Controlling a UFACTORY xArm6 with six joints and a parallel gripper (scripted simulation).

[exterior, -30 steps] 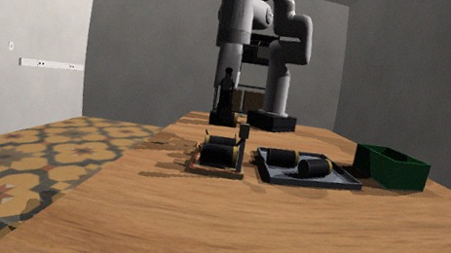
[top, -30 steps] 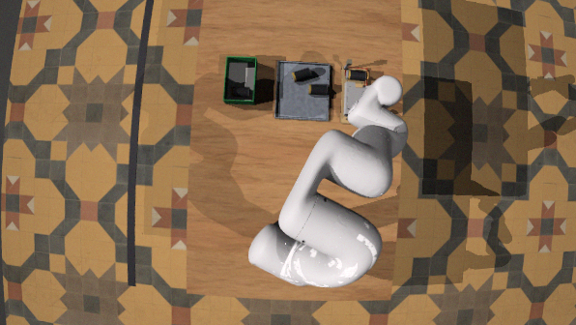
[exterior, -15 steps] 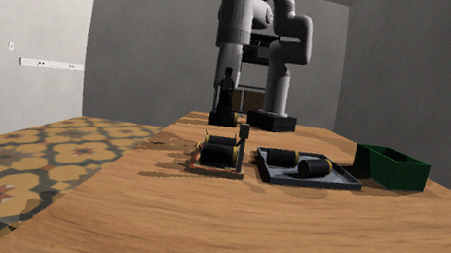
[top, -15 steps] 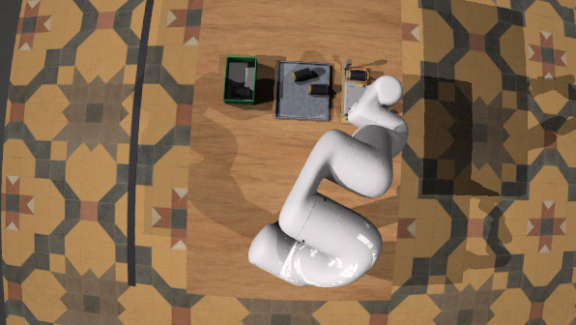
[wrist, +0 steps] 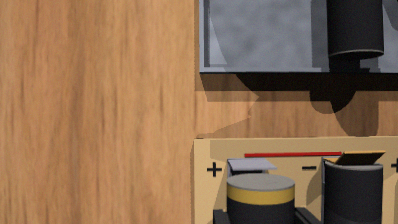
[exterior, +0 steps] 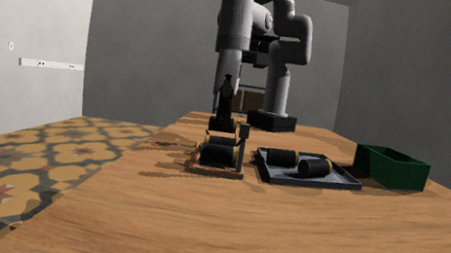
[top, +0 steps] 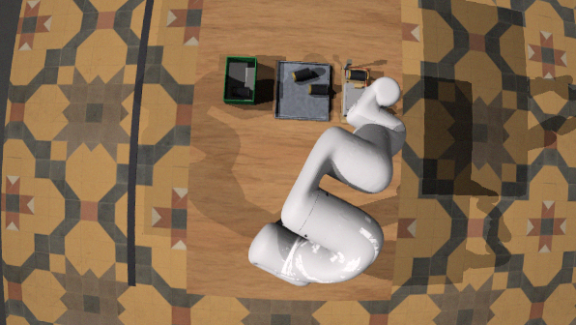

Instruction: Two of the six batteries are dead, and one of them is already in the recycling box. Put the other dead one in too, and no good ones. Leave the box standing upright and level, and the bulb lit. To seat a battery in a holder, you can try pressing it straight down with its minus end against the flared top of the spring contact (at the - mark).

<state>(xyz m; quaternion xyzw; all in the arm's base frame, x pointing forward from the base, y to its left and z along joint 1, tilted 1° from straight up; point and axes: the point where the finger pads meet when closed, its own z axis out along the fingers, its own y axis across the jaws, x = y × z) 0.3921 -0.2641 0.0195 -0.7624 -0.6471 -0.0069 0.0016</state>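
Right now my hand is 17 cm to the right of the grey tray, 10 cm short of it and 7 cm above it. The rest, counted from my hand: green recycling box: 37 cm to the left, 15 cm ahead, 6 cm below.
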